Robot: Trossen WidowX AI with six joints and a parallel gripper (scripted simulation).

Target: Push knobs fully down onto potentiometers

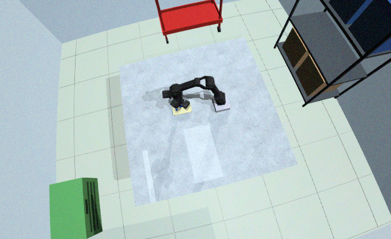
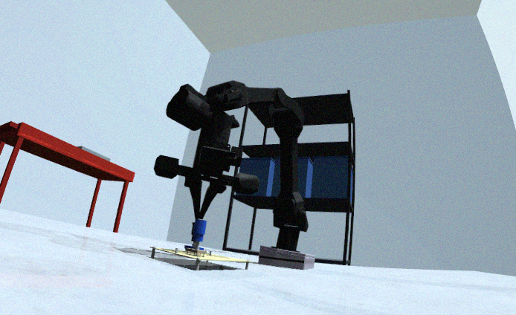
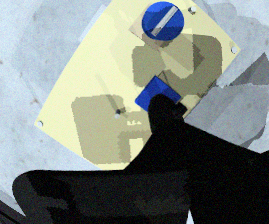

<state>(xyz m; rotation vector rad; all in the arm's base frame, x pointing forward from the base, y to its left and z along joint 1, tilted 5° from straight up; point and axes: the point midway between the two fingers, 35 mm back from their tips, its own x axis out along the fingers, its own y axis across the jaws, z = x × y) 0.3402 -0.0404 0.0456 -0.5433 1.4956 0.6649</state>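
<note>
Right now the knob is 4 cm to the left of my gripper tip, 4 cm ahead of it and 1 cm below it.
</note>
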